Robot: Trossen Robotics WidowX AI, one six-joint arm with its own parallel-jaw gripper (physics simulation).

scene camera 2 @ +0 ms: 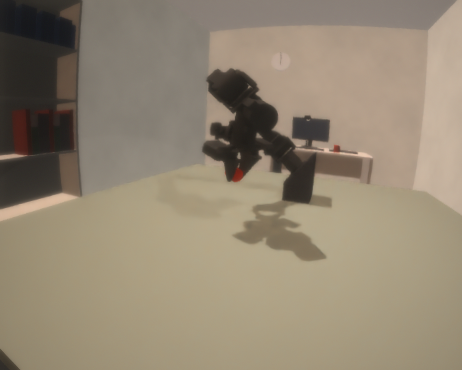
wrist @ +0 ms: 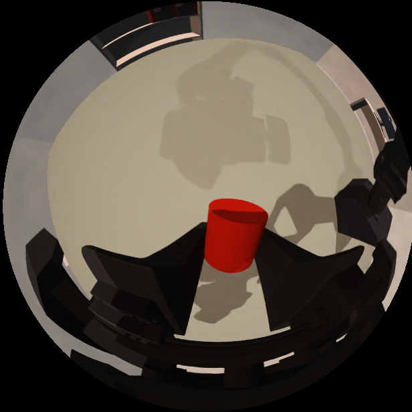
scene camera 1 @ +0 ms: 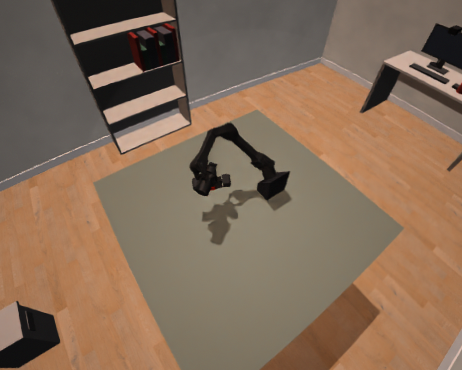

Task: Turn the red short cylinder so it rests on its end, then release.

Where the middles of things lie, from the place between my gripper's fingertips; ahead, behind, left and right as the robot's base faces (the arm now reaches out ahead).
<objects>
My gripper is now 2 cm below the red short cylinder (wrist: 234,229).
</objects>
